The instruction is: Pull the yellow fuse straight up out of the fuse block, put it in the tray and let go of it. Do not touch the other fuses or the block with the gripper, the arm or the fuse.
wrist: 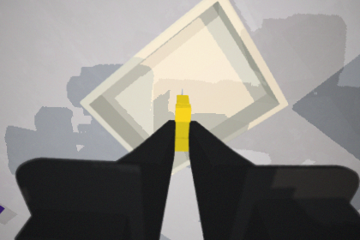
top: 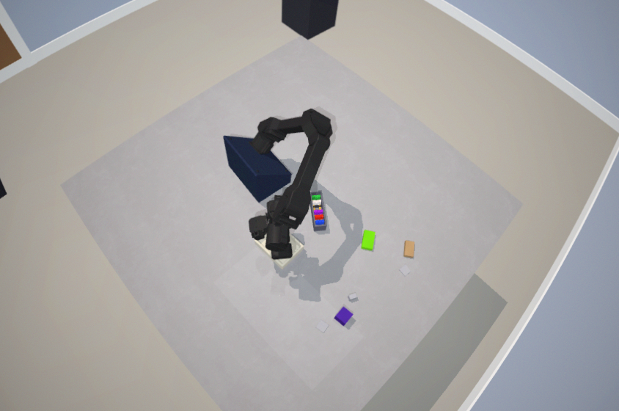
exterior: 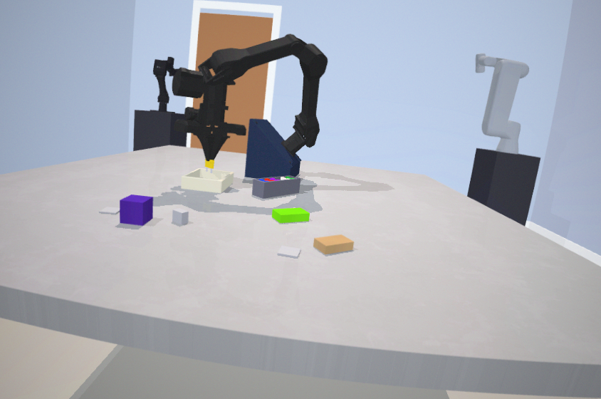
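The yellow fuse is 10 mm below my gripper tip. Round my gripper tip: small grey cube 290 mm ahead, 60 mm to the left, 60 mm below; then purple cube 310 mm ahead, 10 mm to the right, 50 mm below; then cream tray 60 mm below.
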